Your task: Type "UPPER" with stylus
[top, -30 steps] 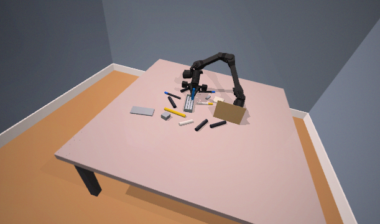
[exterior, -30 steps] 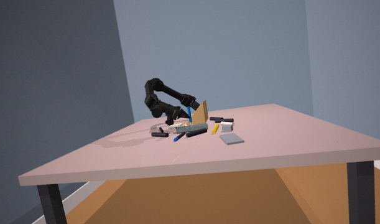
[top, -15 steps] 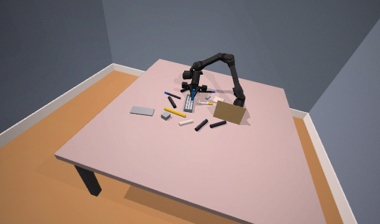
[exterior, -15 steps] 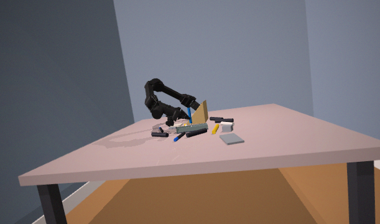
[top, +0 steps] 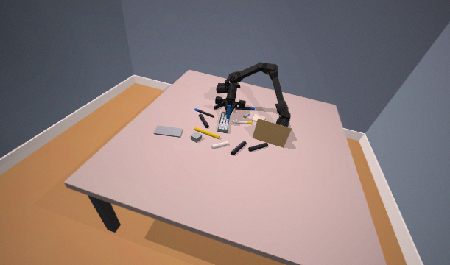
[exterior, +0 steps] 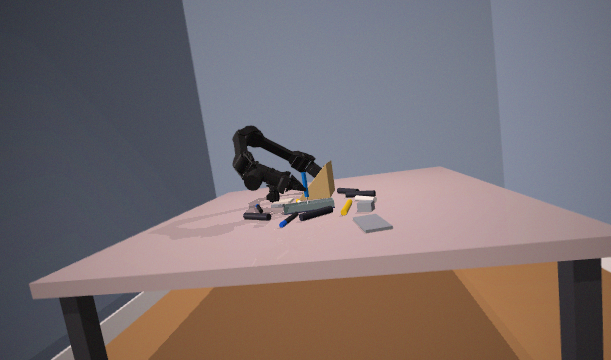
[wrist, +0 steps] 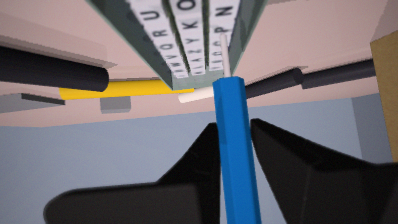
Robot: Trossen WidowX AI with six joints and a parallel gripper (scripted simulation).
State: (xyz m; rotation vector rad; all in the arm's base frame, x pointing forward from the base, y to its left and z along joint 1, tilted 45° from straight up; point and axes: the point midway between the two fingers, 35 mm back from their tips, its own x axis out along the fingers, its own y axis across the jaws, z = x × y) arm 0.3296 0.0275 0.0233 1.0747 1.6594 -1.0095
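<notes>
Right now my gripper tip is 160 mm to the right of the yellow pen, 60 mm short of it and 60 mm above it. Round my gripper tip: white cylinder (210 mm to the left, 60 mm below, 50 mm behind); then stylus (10 mm below); then grey cube (230 mm to the left, 90 mm ahead, 60 mm below).
</notes>
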